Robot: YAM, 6 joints.
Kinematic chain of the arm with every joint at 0, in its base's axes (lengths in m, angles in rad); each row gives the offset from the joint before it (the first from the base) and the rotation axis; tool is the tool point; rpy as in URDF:
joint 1: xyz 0 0 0.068 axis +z
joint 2: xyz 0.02 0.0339 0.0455 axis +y
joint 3: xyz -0.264 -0.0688 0 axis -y
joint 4: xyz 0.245 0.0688 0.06 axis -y
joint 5: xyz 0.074 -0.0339 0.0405 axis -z
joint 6: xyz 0.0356 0 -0.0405 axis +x
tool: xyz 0 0 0 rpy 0 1.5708 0
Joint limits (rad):
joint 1: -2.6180..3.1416
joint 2: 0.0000..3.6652
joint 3: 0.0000..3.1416
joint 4: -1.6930..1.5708
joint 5: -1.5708..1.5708
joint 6: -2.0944..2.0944
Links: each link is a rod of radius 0.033 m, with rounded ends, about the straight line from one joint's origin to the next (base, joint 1, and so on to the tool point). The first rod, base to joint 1, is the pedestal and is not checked.
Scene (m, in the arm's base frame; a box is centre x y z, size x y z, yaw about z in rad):
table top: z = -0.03
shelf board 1: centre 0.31 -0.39 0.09 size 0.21 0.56 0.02 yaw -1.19
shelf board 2: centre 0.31 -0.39 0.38 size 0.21 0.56 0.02 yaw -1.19
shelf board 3: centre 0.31 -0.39 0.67 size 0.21 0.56 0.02 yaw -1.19
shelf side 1: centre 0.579 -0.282 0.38 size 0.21 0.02 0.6 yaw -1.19
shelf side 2: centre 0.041 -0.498 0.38 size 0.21 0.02 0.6 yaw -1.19
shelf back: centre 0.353 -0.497 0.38 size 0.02 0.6 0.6 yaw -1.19
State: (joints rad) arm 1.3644 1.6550 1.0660 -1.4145 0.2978 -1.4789
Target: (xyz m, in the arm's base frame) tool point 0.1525 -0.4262 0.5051
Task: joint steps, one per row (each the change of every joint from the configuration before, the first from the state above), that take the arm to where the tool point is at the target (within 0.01 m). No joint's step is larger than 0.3 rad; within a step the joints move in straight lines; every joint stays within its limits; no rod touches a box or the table.
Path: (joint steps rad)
1: -0.2799 -0.0062 0.2320 0.1581 -0.0589 0.1794
2: -0.2799 -0.0061 0.2321 0.1581 -0.0588 0.1793
3: -0.2799 -0.0062 0.2320 0.1581 -0.0589 0.1794
4: -0.2876 0.0689 0.1134 0.1041 0.0355 -0.0897
5: -0.2877 0.0690 0.1134 0.1041 0.0355 -0.0897
6: -0.2877 0.0689 0.1134 0.1041 0.0355 -0.0897
7: -0.2877 0.0689 0.1134 0.1040 0.0355 -0.0896
8: -0.2877 0.0690 0.1133 0.1041 0.0355 -0.0897
9: -0.2877 0.0689 0.1134 0.1041 0.0355 -0.0897

